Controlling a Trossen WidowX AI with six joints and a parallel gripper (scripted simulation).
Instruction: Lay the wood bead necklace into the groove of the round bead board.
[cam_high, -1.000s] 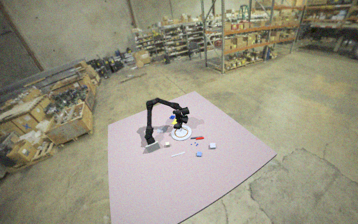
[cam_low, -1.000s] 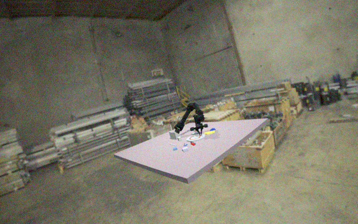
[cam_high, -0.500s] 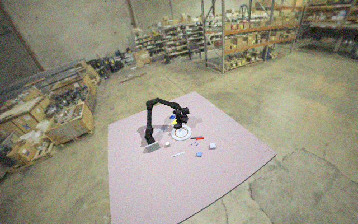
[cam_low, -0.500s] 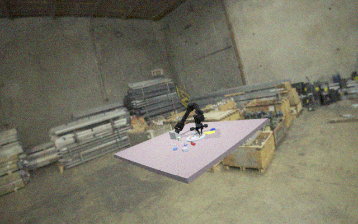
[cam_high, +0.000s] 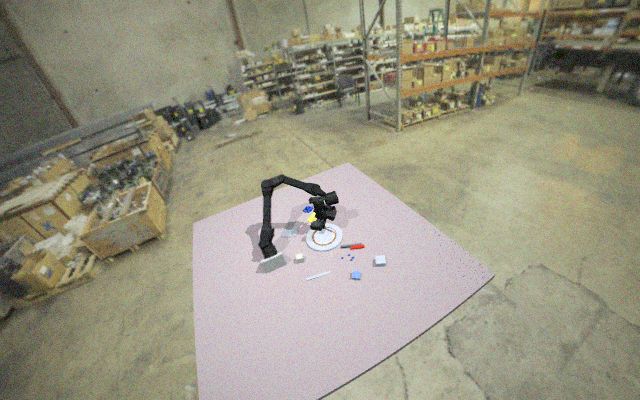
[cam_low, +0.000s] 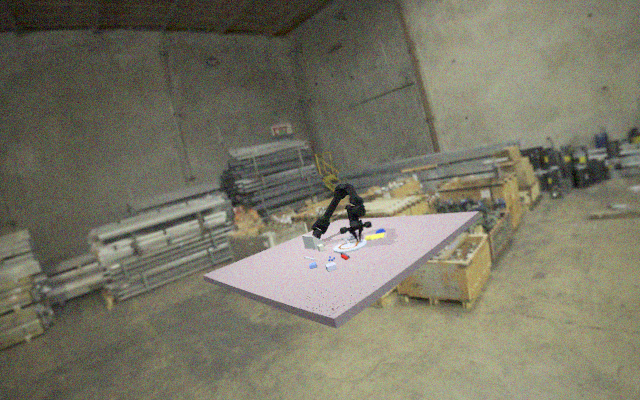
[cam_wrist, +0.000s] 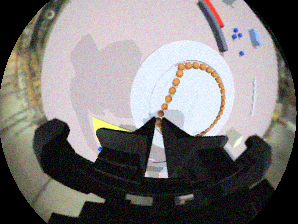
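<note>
The yellow sheet is 120 mm to the left of my gripper tip and 10 mm below it. Also, from my gripper tip: cream cube: 190 mm behind, 150 mm to the right; red-handled tool: 200 mm to the right, 100 mm ahead, 10 mm below; grey plate: 190 mm behind, 80 mm to the left, 10 mm below.
</note>
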